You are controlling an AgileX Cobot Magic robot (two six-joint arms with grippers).
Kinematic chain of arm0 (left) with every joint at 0, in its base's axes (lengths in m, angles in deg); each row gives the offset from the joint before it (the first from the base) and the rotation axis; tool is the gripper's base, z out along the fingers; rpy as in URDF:
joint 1: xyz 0 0 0.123 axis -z
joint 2: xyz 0 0 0 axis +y
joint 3: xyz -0.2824 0 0.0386 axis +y
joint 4: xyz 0.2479 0 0.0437 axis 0.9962 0 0.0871
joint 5: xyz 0 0 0 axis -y
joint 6: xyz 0.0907 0 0.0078 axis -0.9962 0 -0.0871
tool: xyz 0 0 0 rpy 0 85 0
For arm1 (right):
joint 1: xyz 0 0 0.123 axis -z
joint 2: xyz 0 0 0 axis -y
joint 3: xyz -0.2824 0 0.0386 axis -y
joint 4: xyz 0.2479 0 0.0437 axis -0.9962 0 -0.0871
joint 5: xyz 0 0 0 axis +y
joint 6: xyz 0.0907 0 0.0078 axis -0.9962 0 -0.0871
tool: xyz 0 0 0 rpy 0 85 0
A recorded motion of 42 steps. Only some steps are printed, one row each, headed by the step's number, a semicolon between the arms.
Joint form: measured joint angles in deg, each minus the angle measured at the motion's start. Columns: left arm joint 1, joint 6, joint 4, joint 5, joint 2, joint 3; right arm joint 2, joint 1, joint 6, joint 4, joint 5, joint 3.
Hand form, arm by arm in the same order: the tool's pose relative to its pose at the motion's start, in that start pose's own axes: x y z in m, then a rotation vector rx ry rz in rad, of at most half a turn. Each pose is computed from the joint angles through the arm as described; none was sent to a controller.
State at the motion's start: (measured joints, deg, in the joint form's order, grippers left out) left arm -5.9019 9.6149 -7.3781 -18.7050 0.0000 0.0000; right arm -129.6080 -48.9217 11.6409 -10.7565 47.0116 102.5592
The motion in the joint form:
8: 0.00 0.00 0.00 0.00 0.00 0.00; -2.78 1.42 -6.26 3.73 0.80 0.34
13: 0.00 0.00 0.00 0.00 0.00 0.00; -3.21 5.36 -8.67 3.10 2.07 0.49
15: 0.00 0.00 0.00 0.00 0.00 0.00; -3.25 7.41 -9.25 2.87 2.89 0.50
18: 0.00 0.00 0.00 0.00 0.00 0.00; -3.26 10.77 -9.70 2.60 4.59 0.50
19: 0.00 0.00 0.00 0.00 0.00 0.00; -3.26 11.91 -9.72 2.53 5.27 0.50
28: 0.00 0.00 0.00 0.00 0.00 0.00; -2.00 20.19 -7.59 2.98 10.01 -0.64
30: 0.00 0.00 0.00 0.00 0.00 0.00; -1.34 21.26 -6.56 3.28 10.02 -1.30
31: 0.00 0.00 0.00 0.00 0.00 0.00; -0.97 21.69 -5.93 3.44 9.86 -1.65
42: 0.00 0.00 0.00 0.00 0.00 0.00; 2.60 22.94 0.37 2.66 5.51 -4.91
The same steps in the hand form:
8: 0.0000 0.0000 0.0000 0.0000 0.0000 0.0000; 0.0091 -0.0183 0.0192 0.0520 0.0609 0.0932
13: 0.0000 0.0000 0.0000 0.0000 0.0000 0.0000; 0.0152 -0.0502 0.0170 0.0650 0.0782 0.2086
15: 0.0000 0.0000 0.0000 0.0000 0.0000 0.0000; 0.0192 -0.0664 0.0142 0.0718 0.0881 0.2557
18: 0.0000 0.0000 0.0000 0.0000 0.0000 0.0000; 0.0273 -0.0923 0.0089 0.0817 0.1097 0.3233
19: 0.0000 0.0000 0.0000 0.0000 0.0000 0.0000; 0.0305 -0.1009 0.0069 0.0844 0.1188 0.3438
28: 0.0000 0.0000 0.0000 0.0000 0.0000 0.0000; 0.0596 -0.1592 -0.0154 0.1081 0.1831 0.4440
30: 0.0000 0.0000 0.0000 0.0000 0.0000 0.0000; 0.0639 -0.1661 -0.0206 0.1152 0.1833 0.4408
31: 0.0000 0.0000 0.0000 0.0000 0.0000 0.0000; 0.0656 -0.1688 -0.0231 0.1192 0.1808 0.4350
42: 0.0000 0.0000 0.0000 0.0000 0.0000 0.0000; 0.0673 -0.1735 -0.0413 0.1348 0.1038 0.3479

